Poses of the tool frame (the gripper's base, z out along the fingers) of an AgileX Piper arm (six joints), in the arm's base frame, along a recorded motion.
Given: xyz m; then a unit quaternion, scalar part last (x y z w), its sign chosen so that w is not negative.
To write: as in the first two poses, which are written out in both.
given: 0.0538, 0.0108, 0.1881, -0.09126, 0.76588, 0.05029, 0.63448
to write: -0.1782, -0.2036, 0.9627; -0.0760, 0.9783, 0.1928; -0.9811, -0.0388, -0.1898; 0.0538, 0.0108, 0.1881
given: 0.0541, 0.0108, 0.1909, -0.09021, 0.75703, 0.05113, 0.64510
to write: -0.1514, -0.2026, 0.9675; -0.0706, 0.9785, 0.1938; -0.9859, -0.0390, -0.1625; 0.0541, 0.0108, 0.1909
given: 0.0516, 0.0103, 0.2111, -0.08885, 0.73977, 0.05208, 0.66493
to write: -0.0999, -0.2007, 0.9745; -0.0622, 0.9788, 0.1952; -0.9930, -0.0411, -0.1103; 0.0516, 0.0103, 0.2111
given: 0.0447, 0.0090, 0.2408, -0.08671, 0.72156, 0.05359, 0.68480
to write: -0.0471, -0.1985, 0.9790; -0.0517, 0.9792, 0.1961; -0.9976, -0.0414, -0.0563; 0.0447, 0.0090, 0.2408
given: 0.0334, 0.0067, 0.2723, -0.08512, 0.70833, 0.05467, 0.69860
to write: -0.0094, -0.1970, 0.9804; -0.0442, 0.9795, 0.1964; -0.9990, -0.0415, -0.0179; 0.0334, 0.0067, 0.2723
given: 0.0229, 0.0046, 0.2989, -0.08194, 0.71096, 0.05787, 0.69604
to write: -0.0176, -0.1971, 0.9802; -0.0360, 0.9799, 0.1964; -0.9992, -0.0318, -0.0244; 0.0229, 0.0046, 0.2989
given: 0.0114, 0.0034, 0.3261, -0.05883, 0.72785, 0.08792, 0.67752
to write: -0.0750, -0.2048, 0.9759; 0.0335, 0.9776, 0.2077; -0.9966, 0.0483, -0.0665; 0.0114, 0.0034, 0.3261
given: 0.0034, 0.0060, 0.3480, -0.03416, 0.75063, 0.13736, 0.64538
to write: -0.1646, -0.2286, 0.9595; 0.1260, 0.9599, 0.2503; -0.9783, 0.1621, -0.1292; 0.0034, 0.0060, 0.3480
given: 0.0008, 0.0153, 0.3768, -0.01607, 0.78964, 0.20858, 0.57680
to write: -0.3341, -0.2660, 0.9042; 0.2152, 0.9125, 0.3479; -0.9176, 0.3109, -0.2476; 0.0008, 0.0153, 0.3768
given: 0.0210, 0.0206, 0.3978, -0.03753, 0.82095, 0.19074, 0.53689
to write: -0.4207, -0.2664, 0.8672; 0.1432, 0.9244, 0.3535; -0.8958, 0.2729, -0.3507; 0.0210, 0.0206, 0.3978
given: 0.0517, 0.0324, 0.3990, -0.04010, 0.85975, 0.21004, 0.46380
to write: -0.5666, -0.2638, 0.7807; 0.1259, 0.9086, 0.3984; -0.8143, 0.3240, -0.4815; 0.0517, 0.0324, 0.3990
